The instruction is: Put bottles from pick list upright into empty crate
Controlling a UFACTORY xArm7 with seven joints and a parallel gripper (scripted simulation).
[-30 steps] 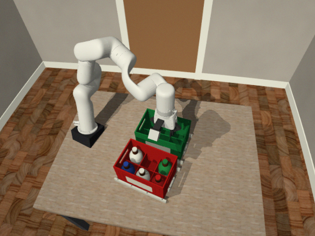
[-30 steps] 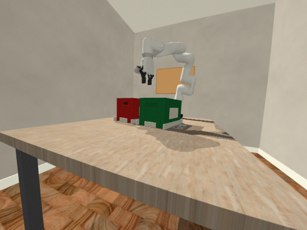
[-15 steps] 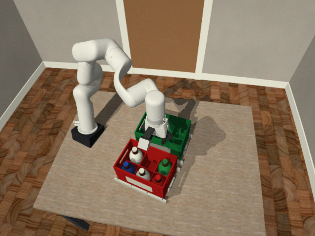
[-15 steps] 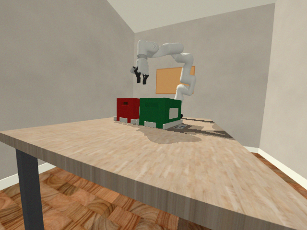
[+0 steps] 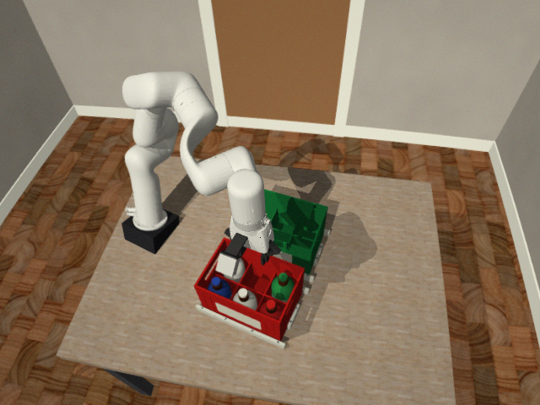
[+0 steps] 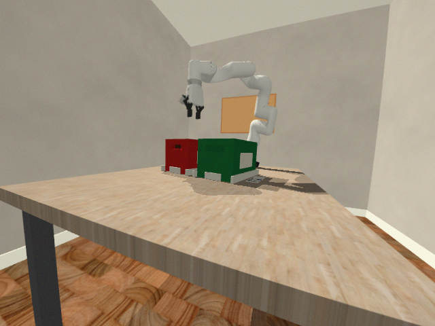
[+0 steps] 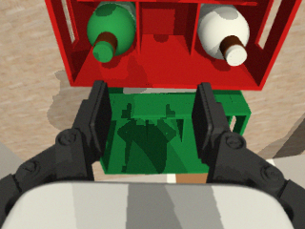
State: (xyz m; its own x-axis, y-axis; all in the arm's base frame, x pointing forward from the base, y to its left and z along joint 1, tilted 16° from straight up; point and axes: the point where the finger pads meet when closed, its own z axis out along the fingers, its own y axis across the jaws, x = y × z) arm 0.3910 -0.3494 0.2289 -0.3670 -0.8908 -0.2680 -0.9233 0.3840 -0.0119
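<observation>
My gripper is now 230 mm above the red crate and 20 mm past it. Also, from my hand: white-labelled bottle: 230 mm below, 90 mm behind, 80 mm to the left; red-labelled bottle: 230 mm below, 70 mm to the right, 50 mm ahead; green-labelled bottle: 230 mm below, 80 mm ahead, 10 mm to the left.
</observation>
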